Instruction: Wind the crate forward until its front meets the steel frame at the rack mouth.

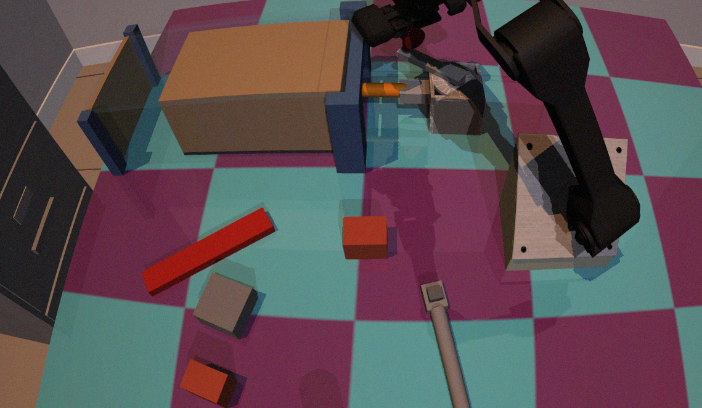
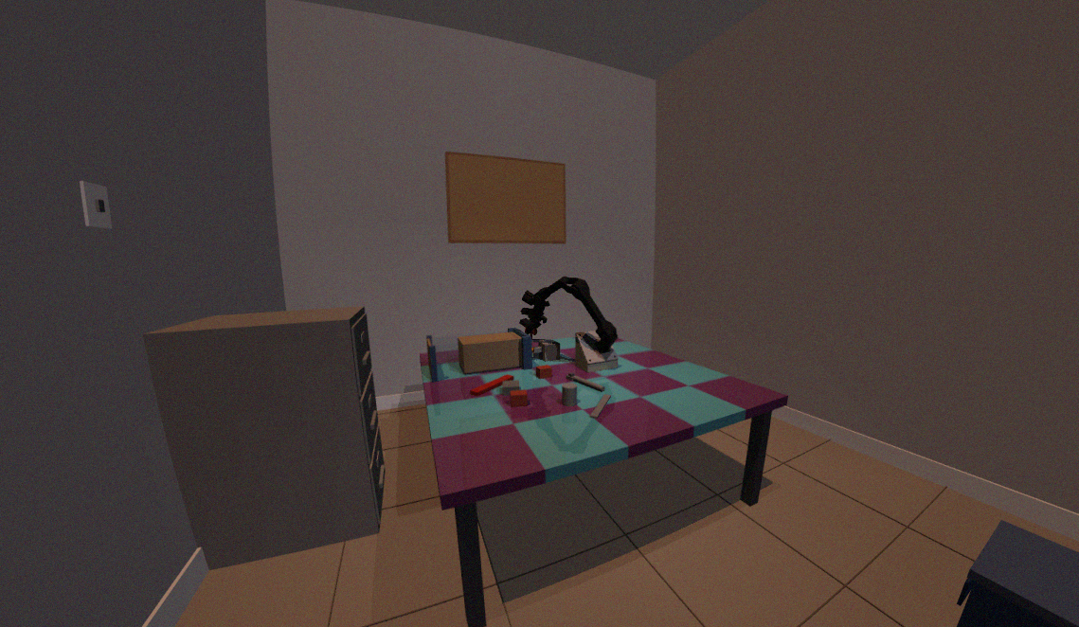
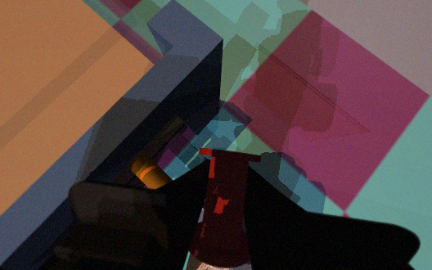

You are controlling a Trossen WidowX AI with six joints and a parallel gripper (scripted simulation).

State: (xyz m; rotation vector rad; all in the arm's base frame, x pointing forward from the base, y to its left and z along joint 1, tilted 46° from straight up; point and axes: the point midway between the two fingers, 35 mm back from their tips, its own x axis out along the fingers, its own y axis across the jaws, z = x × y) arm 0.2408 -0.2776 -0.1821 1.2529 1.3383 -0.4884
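My gripper tip is 4 cm to the right of the grey crank handle, 4 cm past it and 3 cm above it. Round my gripper tip: blue steel frame: 7 cm to the left, 7 cm ahead, 3 cm below; then red knob: 1 cm to the left, 1 cm behind; then grey winch: 10 cm below, 10 cm behind, 7 cm to the left.
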